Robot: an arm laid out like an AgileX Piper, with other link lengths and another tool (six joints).
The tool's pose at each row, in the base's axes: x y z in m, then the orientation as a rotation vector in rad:
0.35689, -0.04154, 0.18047, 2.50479, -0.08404, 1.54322
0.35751, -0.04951, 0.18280, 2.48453, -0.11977, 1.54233
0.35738, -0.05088, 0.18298, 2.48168, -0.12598, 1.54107
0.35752, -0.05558, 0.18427, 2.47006, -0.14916, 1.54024
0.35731, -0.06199, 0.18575, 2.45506, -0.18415, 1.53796
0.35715, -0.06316, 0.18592, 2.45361, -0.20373, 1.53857
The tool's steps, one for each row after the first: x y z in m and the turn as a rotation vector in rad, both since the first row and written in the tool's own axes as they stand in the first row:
0.00191, 0.00803, 0.00110, -0.02710, 0.00470, 0.01285
0.00194, 0.00941, 0.00118, -0.03177, 0.00465, 0.01503
0.00289, 0.01417, 0.00167, -0.04816, 0.00700, 0.02415
0.00376, 0.02068, 0.00210, -0.07125, 0.00900, 0.03888
0.00377, 0.02187, 0.00212, -0.07801, 0.00853, 0.05049

